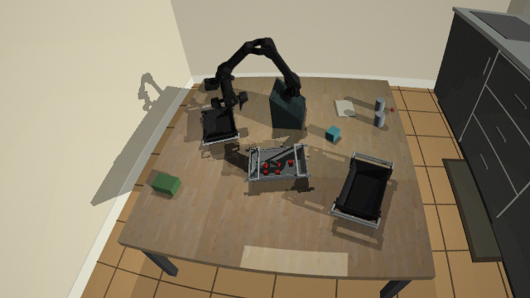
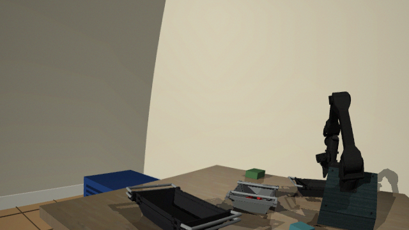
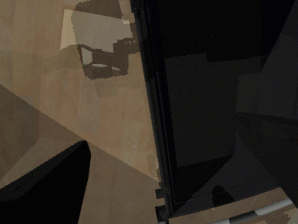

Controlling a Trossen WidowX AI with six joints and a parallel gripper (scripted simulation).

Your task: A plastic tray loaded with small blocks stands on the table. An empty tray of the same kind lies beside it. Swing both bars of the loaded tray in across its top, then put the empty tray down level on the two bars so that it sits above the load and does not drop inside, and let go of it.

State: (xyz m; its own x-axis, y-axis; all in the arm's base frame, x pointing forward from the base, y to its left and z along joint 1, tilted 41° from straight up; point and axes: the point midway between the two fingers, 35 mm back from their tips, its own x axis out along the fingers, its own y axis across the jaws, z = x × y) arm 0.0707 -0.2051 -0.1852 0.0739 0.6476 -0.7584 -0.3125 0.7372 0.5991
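Right now my gripper tip is 8 cm to the left of the black tray, 5 cm above it and 3 cm short of it. Also, from my gripper tip: green block: 43 cm ahead, 25 cm to the right, 8 cm below; teal cube: 52 cm to the left, 8 cm ahead, 7 cm below; beige pad: 61 cm to the left, 17 cm behind, 9 cm below.
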